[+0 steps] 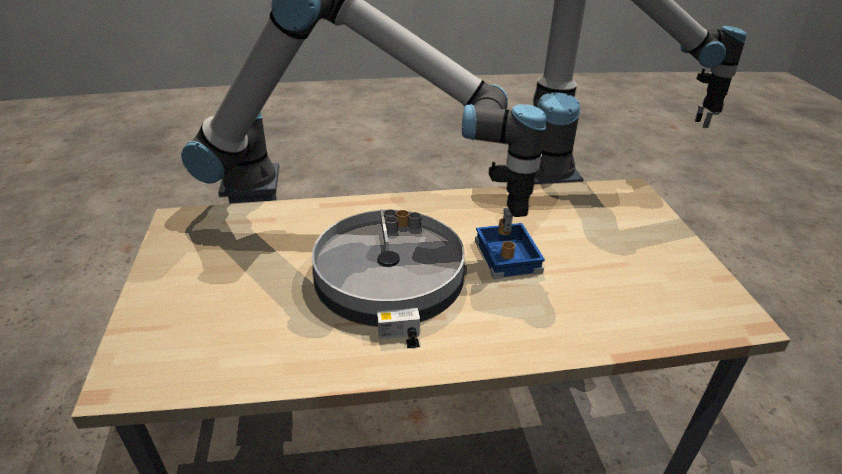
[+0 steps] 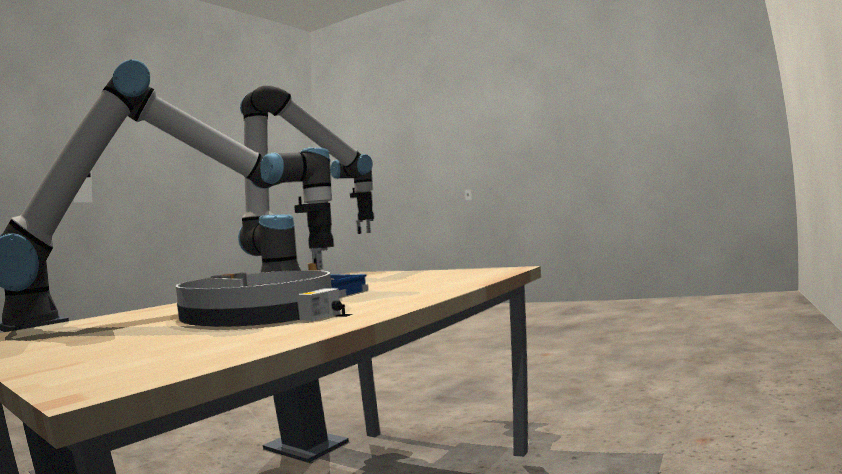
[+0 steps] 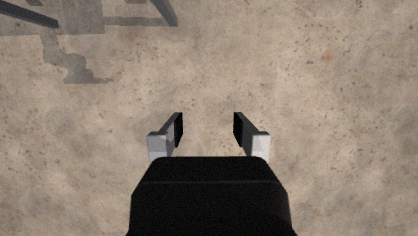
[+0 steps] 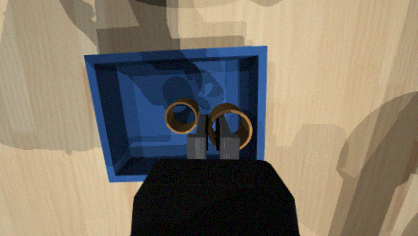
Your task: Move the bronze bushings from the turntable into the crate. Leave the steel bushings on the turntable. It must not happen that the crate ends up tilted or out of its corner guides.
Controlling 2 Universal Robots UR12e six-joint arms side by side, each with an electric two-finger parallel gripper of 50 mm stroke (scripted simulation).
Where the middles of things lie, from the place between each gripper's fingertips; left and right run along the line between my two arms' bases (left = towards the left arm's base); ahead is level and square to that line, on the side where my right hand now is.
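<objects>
The blue crate (image 1: 527, 256) is 70 mm below my right hand (image 2: 318, 269) and 30 mm ahead of it.
From my left hand (image 1: 701, 124), I see the crate 89 cm to the right, 58 cm ahead and 15 cm below. Going by its middle, the blue crate is nearer to my right hand than to my left hand.
</objects>
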